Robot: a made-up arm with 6 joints.
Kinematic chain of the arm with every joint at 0, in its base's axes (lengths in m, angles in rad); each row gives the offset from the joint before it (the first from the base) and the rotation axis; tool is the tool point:
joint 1: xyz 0 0 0.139 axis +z
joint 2: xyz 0 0.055 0 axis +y
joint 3: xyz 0 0 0.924 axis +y
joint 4: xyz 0 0 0.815 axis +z
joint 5: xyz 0 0 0 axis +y
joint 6: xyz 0 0 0.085 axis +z
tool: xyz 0 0 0
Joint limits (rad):
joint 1: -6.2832..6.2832
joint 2: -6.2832..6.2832
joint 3: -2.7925..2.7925
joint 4: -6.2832..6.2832
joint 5: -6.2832..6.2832
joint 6: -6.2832..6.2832
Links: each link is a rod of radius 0.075 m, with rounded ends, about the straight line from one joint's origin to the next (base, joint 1, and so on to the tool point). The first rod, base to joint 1, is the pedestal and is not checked.
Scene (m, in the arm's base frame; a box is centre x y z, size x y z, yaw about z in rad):
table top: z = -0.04
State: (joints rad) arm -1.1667 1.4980 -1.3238 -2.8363 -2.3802 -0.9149
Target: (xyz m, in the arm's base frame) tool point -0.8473 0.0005 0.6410
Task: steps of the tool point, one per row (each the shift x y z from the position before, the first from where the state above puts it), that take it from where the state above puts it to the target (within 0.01 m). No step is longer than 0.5 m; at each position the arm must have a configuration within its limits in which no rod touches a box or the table.
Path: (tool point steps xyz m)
1: -0.0100 0.4138 0.2727
2: -0.1895 0.3910 0.1307
3: -0.3168 0.2760 -0.0148
4: -0.3560 0.1119 -0.1445
5: -0.3013 -0.0473 -0.2426
6: -0.1758 -0.1554 -0.2991

